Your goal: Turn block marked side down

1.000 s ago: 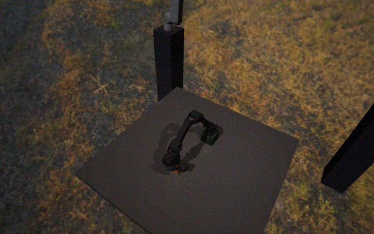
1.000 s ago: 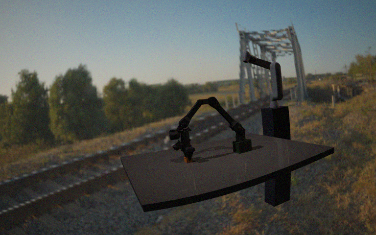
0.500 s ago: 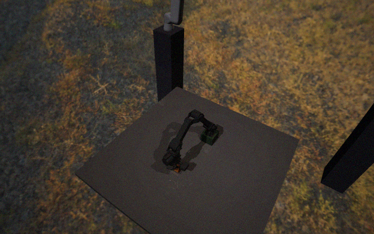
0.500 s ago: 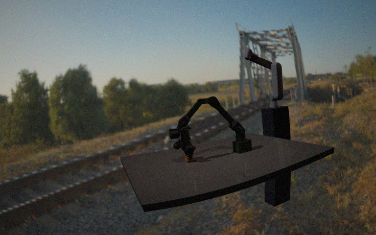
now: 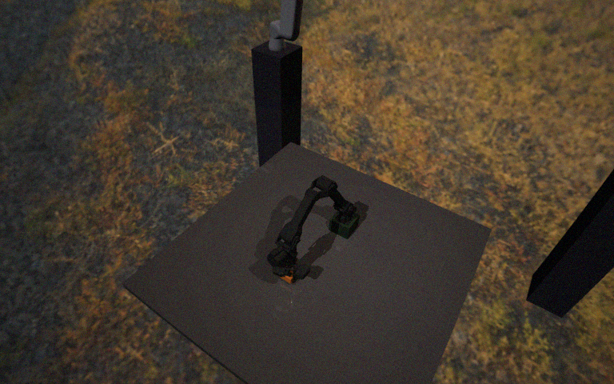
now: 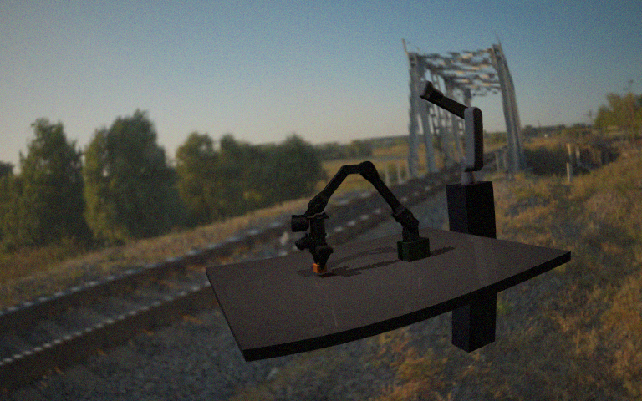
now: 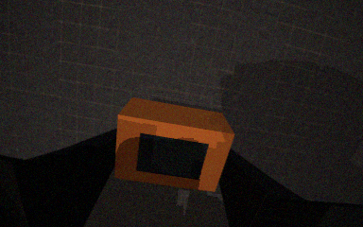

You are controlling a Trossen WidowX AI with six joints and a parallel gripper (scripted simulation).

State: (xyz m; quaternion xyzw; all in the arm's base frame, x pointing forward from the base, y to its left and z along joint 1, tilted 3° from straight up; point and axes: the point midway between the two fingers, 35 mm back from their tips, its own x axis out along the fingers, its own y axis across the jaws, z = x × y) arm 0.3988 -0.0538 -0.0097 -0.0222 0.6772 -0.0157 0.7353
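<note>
Right now my gripper tip is 10 mm below the orange block.
</note>
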